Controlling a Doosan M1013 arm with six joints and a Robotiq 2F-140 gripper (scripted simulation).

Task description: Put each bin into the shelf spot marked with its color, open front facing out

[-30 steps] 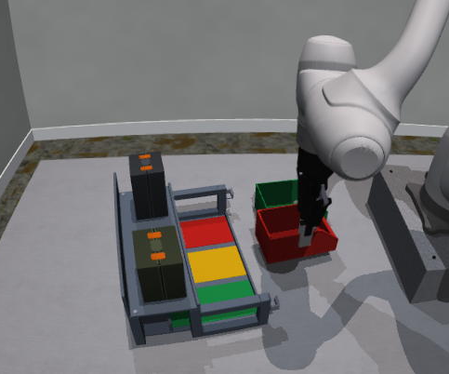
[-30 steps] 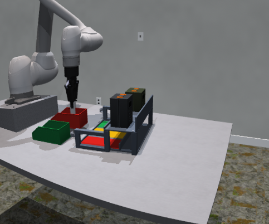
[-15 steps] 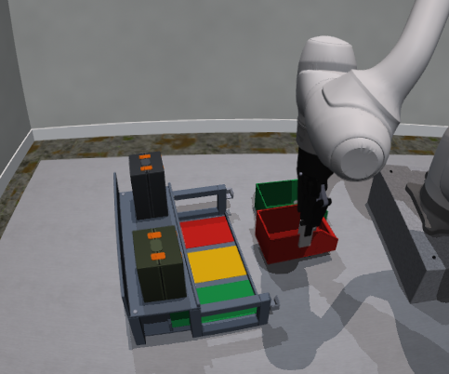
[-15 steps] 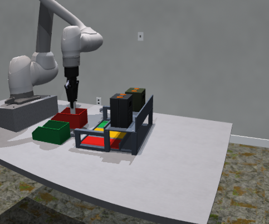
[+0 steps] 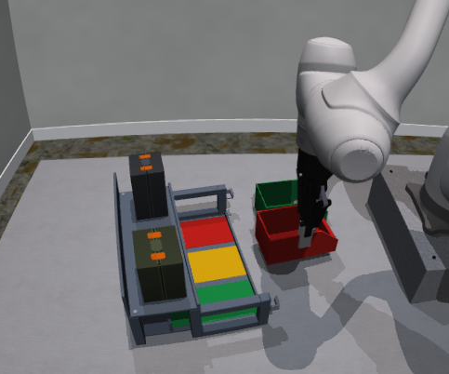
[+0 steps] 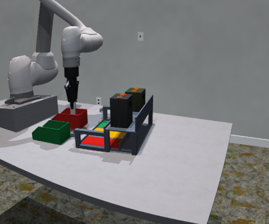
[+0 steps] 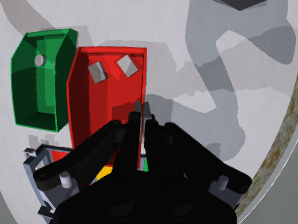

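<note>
Now: hand 1 cm short of the red bin, 5 cm to the left of it and 4 cm above it. From my hand the other things lie so: green bin (19 cm to the right, 7 cm below).
</note>
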